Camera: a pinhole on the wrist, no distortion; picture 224 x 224 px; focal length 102.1 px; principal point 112.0 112.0 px. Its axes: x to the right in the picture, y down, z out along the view. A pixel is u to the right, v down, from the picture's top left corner.
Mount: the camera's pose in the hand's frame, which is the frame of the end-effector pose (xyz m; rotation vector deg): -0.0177 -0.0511 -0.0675 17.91 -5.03 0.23
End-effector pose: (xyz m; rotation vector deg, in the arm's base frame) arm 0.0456 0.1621 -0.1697 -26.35 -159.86 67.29
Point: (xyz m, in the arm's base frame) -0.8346 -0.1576 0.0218
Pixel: outside the picture
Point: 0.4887 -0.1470 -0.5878
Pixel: 7.7 206.8
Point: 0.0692 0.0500 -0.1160
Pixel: 84.6 94.1
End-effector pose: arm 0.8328 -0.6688 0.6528 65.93 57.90 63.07
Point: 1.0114 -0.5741 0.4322
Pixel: 187.9 59.6
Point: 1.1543 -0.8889 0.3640
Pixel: 91.4 77.1
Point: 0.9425 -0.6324 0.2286
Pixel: outside the picture
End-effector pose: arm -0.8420 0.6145 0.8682 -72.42 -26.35 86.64
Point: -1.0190 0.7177 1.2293
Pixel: 101.1 96.7
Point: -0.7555 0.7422 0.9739
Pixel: 215.5 11.7
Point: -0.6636 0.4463 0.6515
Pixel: behind the camera
